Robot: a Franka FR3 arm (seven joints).
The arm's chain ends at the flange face. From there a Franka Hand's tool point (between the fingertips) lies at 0.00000 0.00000 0.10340 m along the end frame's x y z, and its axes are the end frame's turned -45 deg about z.
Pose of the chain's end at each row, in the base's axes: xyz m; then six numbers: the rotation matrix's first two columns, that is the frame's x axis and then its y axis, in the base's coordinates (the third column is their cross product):
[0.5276 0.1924 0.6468 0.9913 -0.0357 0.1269 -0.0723 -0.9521 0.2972]
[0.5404 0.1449 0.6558 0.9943 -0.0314 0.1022 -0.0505 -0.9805 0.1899]
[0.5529 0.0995 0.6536 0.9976 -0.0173 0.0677 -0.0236 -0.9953 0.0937]
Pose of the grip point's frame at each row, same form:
[0.5390 0.1610 0.5489 0.7521 0.6480 -0.1204 0.6498 -0.6985 0.2999]
[0.5501 0.1248 0.5548 0.7388 0.6711 -0.0620 0.6674 -0.7155 0.2065]
[0.5597 0.0897 0.5509 0.7221 0.6916 -0.0184 0.6887 -0.7160 0.1141]

